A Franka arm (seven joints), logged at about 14 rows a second.
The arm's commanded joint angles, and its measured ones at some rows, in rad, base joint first. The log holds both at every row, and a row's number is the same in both.
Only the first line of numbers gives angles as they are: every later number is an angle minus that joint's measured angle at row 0.
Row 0, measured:
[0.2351 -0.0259 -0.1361 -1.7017 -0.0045 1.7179 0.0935]
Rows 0 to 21, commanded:
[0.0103 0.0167 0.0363 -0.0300 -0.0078 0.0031 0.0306]
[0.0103 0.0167 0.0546 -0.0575 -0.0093 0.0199 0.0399]
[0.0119 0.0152 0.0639 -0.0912 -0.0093 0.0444 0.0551]
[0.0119 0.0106 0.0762 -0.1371 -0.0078 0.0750 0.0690]
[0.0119 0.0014 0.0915 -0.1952 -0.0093 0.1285 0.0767]
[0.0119 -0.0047 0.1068 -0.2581 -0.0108 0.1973 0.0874]
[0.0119 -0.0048 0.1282 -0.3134 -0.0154 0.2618 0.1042]
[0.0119 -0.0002 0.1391 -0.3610 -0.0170 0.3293 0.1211]
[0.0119 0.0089 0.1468 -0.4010 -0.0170 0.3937 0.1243]
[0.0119 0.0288 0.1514 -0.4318 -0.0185 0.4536 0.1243]
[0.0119 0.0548 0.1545 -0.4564 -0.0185 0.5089 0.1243]
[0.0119 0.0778 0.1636 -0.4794 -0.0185 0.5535 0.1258]
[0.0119 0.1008 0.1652 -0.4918 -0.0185 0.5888 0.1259]
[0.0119 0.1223 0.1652 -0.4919 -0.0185 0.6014 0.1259]
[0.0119 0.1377 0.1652 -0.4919 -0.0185 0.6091 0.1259]
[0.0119 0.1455 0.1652 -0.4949 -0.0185 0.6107 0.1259]
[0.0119 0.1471 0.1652 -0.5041 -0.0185 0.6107 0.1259]
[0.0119 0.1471 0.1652 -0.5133 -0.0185 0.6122 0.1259]
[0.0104 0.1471 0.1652 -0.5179 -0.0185 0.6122 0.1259]
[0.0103 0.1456 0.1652 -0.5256 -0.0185 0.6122 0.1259]
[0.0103 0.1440 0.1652 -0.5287 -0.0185 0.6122 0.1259]
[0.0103 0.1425 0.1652 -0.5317 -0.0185 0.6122 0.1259]
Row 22, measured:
[0.0111 0.1584 0.1609 -0.5097 -0.0002 0.5982 0.0986]
